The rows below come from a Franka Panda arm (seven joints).
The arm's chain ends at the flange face. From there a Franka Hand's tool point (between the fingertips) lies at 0.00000 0.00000 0.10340 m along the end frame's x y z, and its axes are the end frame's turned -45 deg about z.
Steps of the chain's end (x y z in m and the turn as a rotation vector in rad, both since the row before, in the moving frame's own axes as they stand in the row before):
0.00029, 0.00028, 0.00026, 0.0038, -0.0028, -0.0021
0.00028, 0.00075, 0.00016, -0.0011, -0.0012, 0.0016
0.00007, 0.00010, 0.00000, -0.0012, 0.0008, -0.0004
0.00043, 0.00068, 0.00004, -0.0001, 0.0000, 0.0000
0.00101, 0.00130, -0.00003, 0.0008, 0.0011, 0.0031
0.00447, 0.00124, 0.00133, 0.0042, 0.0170, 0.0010
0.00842, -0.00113, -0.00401, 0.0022, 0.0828, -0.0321
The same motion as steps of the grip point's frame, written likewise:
0.00008, -0.00008, 0.00026, 0.0047, 0.0007, -0.0021
-0.00050, 0.00072, 0.00016, 0.0001, -0.0016, 0.0016
-0.00005, 0.00027, 0.00000, -0.0014, -0.0003, -0.0004
-0.00018, 0.00079, 0.00004, -0.0001, -0.0001, 0.0000
-0.00007, 0.00166, -0.00003, -0.0002, 0.0013, 0.0031
0.00383, 0.00497, 0.00131, -0.0091, 0.0150, 0.0010
0.01305, 0.01094, -0.00436, -0.0570, 0.0601, -0.0321

